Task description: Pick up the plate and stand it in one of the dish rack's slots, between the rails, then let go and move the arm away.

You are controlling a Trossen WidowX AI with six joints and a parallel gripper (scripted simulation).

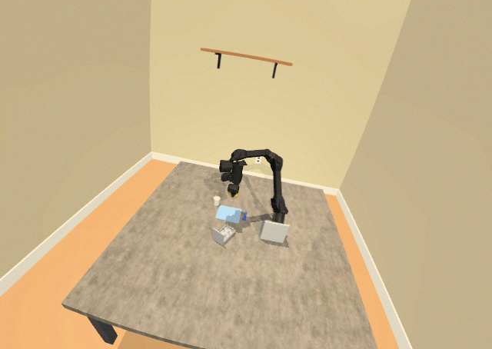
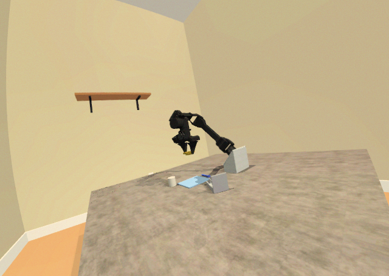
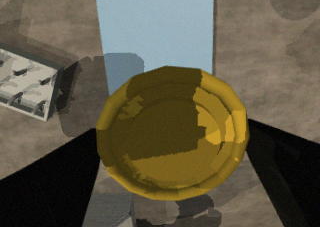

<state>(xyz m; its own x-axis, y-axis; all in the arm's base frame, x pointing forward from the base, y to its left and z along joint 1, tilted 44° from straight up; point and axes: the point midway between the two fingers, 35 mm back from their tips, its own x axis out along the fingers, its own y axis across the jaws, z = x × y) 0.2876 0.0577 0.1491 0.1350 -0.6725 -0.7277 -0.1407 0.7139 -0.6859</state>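
My gripper tip is 3 cm past the grey dish rack, 19 cm to the right of it and 14 cm above it. From my gripper tip the other things lie so: yellow plate 1 cm above; light blue mat 1 cm ahead, 16 cm below; blue spoon 10 cm behind, 1 cm to the right, 16 cm below.
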